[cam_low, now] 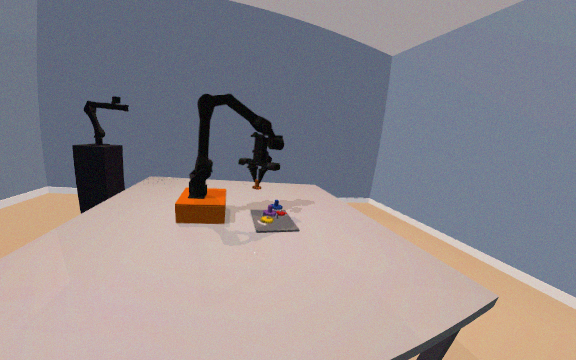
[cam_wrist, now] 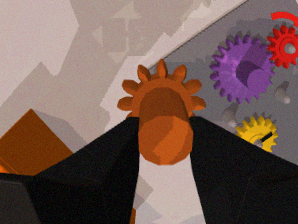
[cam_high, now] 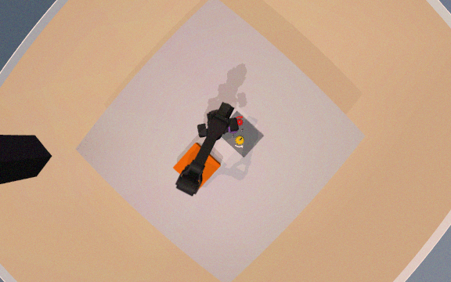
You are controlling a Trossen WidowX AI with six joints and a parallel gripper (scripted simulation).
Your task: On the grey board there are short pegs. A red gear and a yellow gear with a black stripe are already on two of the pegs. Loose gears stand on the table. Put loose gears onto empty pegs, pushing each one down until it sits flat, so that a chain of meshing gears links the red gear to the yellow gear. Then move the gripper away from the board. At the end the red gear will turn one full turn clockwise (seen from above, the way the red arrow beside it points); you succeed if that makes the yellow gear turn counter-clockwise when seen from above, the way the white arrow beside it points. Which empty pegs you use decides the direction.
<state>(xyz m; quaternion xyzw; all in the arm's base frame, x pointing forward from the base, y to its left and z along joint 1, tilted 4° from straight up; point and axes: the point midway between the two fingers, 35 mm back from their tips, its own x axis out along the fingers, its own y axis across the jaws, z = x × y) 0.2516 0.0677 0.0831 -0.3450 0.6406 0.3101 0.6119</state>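
My gripper tip is now 4 cm short of the yellow gear, 13 cm to the left of it and 12 cm above it. The rest, counted from my gripper tip: orange gear 1 cm below; then blue gear 11 cm ahead, 5 cm to the left, 12 cm below; then purple gear 6 cm ahead, 5 cm to the right, 11 cm below.
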